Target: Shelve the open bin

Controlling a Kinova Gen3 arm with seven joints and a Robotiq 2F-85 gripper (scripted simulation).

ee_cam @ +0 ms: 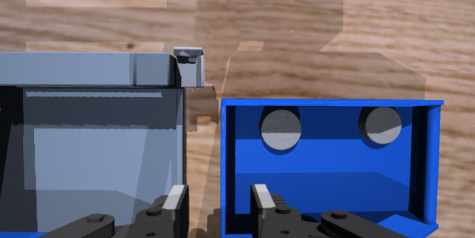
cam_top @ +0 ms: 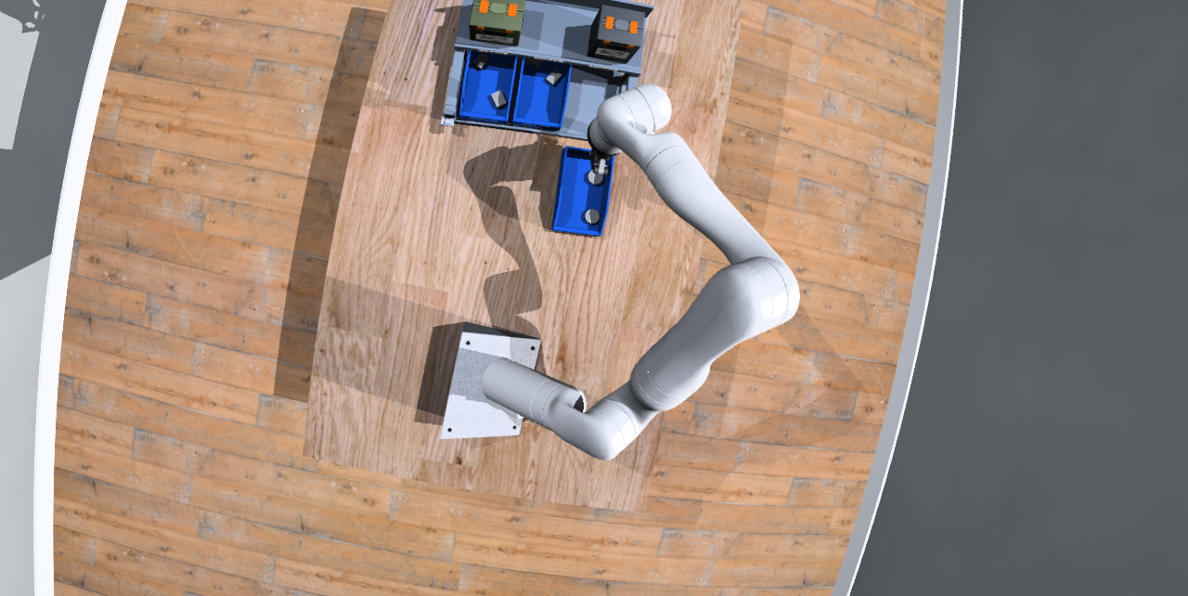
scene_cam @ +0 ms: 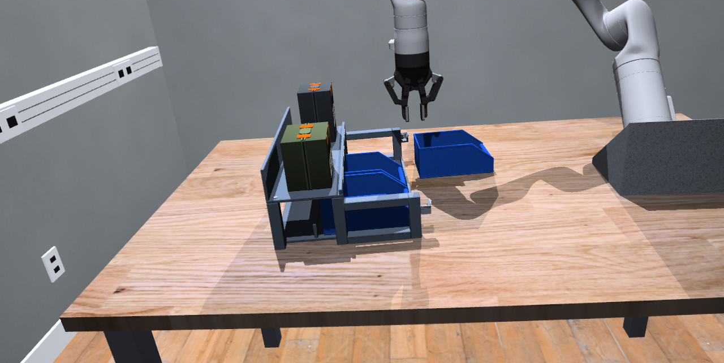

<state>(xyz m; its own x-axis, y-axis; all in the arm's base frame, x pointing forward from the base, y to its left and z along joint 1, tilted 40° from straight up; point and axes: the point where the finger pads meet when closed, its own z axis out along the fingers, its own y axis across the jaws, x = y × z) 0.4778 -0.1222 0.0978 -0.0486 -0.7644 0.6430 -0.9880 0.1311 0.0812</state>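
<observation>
The round grey part is 13 cm below my hand, 5 cm behind it and 2 cm to the right of it. From my hand the other things lie so: green box: 24 cm ahead, 21 cm to the left, 1 cm above; then dark box: 22 cm ahead, 2 cm to the right, 2 cm above; then shelf: 16 cm ahead, 10 cm to the left, 8 cm below.
</observation>
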